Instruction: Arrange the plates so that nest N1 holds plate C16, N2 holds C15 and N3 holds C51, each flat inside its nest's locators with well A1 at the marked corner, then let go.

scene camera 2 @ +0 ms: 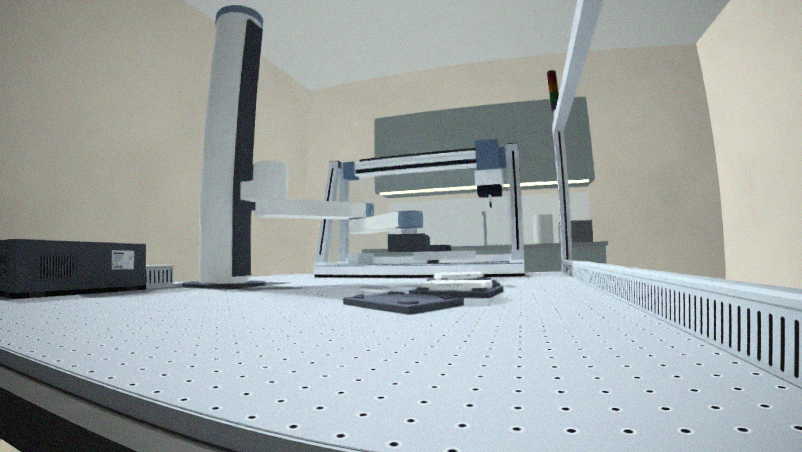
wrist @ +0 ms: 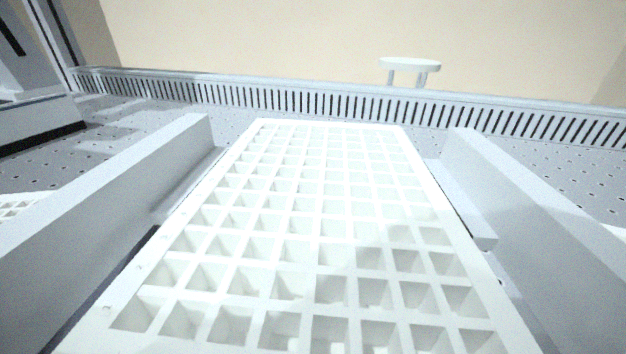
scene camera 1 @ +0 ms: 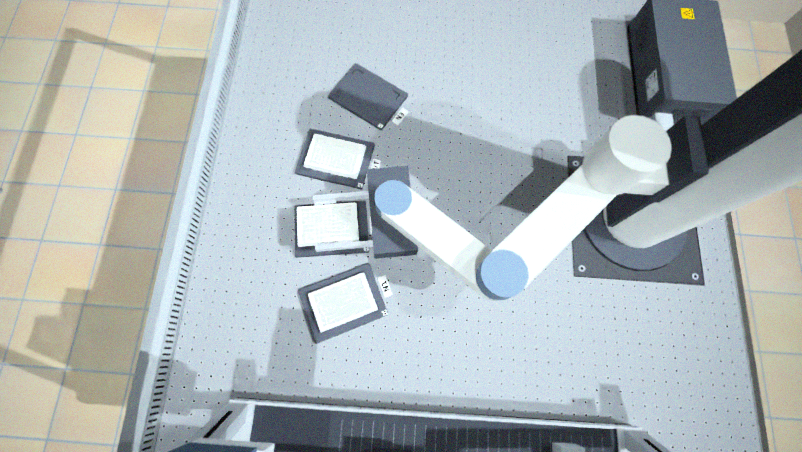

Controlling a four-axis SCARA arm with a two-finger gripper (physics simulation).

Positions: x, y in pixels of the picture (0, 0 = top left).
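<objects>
In scene camera 2 I see my gripper [474, 254], and a nest N3 is there too. My gripper shows in the wrist view and in scene camera 1 as well, and on my gripper [wrist: 477, 176] and [scene camera 1: 326, 199] are the same spot. The nest N3 is likewise in scene camera 1, where I can match it: on the nest N3, [scene camera 1: 365, 95] and [scene camera 2: 405, 298] are the same spot.
</objects>
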